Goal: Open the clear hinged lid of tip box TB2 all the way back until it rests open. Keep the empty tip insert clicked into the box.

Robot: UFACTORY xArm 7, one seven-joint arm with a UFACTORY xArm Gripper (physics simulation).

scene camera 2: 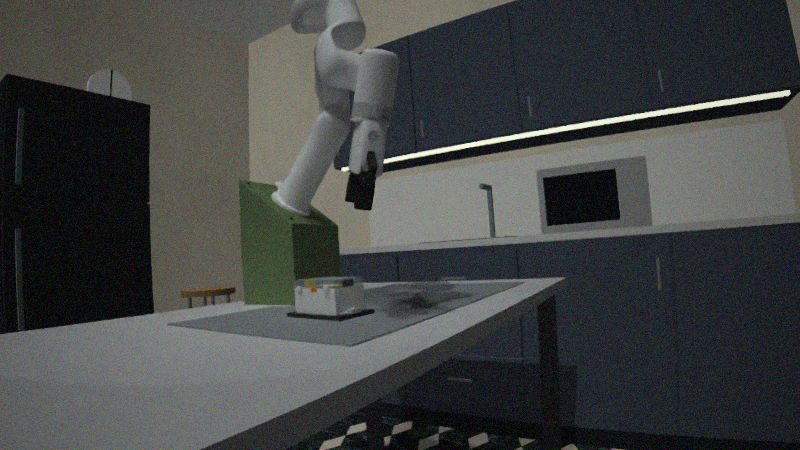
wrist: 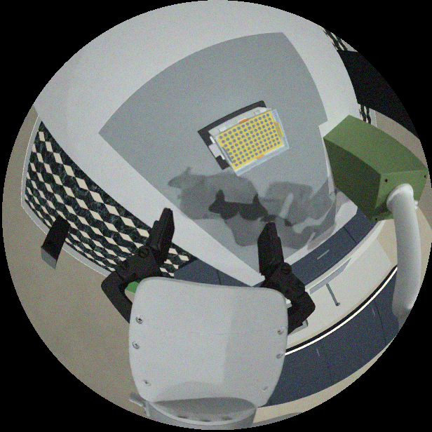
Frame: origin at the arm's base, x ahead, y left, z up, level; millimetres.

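Seen in the pictures: gripper, fingertip midpoint: (scene camera 2: 357,205); arm's base, origin of the base link: (scene camera 2: 290,205).
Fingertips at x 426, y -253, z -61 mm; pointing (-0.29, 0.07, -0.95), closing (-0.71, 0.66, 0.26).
Note:
Pixels of each thing's top centre, then the offset from my fingertips to it. "spot": a spot on its surface instead. Level surfaces: height alone.
- tip box, middle of its top: (scene camera 2: 328,278) dx -104, dy +23, dz -140 mm
- dark base plate, surface spot: (scene camera 2: 330,317) spot: dx -56, dy -34, dz -212 mm
- grey mat, its level: dz -217 mm
- white table, its level: dz -221 mm
The tip box (scene camera 2: 317,301) (wrist: 216,150) is a white box on a dark base plate (scene camera 2: 330,317) (wrist: 227,120), standing on the grey mat. Its clear lid (scene camera 2: 330,279) (wrist: 285,145) lies closed over the top. Through the lid the yellow insert (wrist: 250,140) with rows of holes shows in the box. No label is readable. My gripper (scene camera 2: 360,205) (wrist: 218,224) is open and empty, high above the table and apart from the box. In the scene view its fingers overlap, so the gap between them shows in the wrist view.
The grey mat (scene camera 2: 246,327) (wrist: 165,100) lies on the white table (scene camera 2: 139,363) (wrist: 75,100). The green robot base (scene camera 2: 265,257) (wrist: 370,150) stands close behind the box. Dark blue kitchen cabinets (scene camera 2: 604,279) (wrist: 330,385) stand beyond the table. The arm's shadow falls on the mat beside the box.

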